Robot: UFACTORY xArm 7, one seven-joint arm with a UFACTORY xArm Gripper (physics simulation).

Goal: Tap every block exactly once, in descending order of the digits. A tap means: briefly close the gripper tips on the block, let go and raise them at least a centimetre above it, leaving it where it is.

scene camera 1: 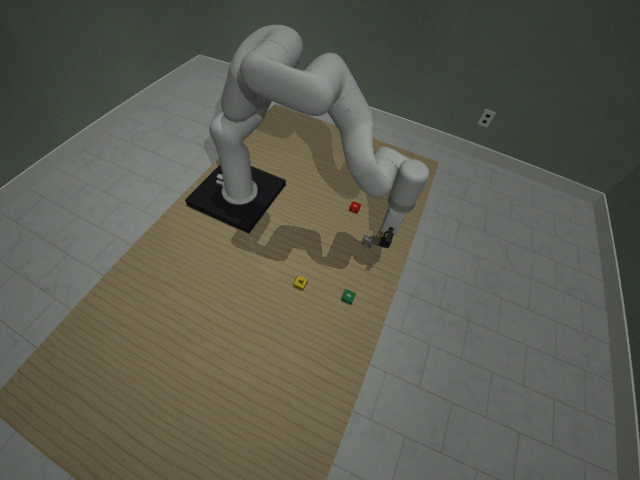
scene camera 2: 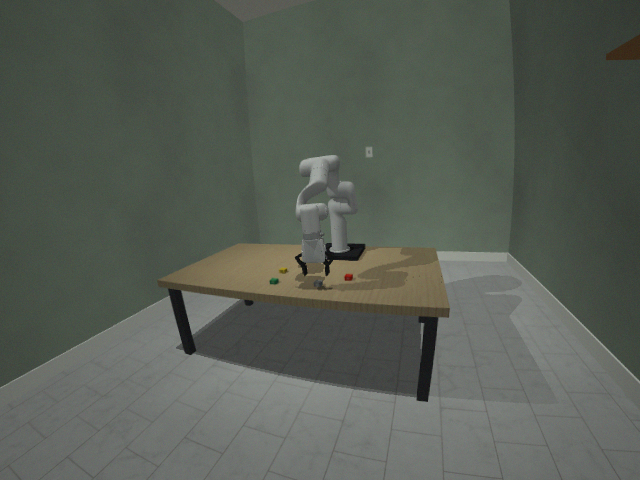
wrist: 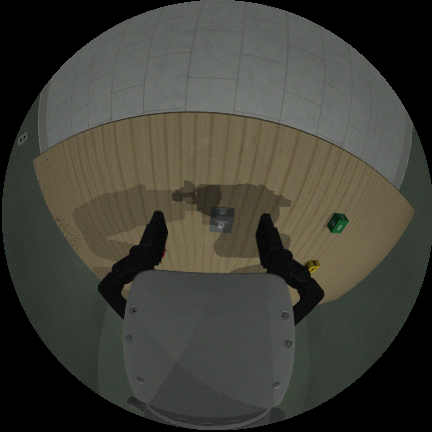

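My gripper [scene camera 1: 386,239] [scene camera 2: 315,273] [wrist: 211,222] is open and empty, pointing down above the grey block. The grey block [scene camera 1: 367,241] [scene camera 2: 318,284] [wrist: 221,220] lies on the table, partly in shadow, and shows between the spread fingers in the wrist view. The red block [scene camera 1: 355,207] [scene camera 2: 348,276] [wrist: 163,253] lies to one side, mostly hidden behind a finger in the wrist view. The green block [scene camera 1: 348,296] [scene camera 2: 273,281] [wrist: 338,223] and the yellow block [scene camera 1: 300,282] [scene camera 2: 283,270] [wrist: 313,266] lie on the other side. I cannot read the digits surely.
The wooden table [scene camera 1: 206,335] [scene camera 2: 232,281] [wrist: 200,145] carries all the blocks. The arm's black base plate [scene camera 1: 206,198] [scene camera 2: 356,251] stands on it. The table's long edge runs close beyond the grey block. Arm shadows cross the wood around the grey block.
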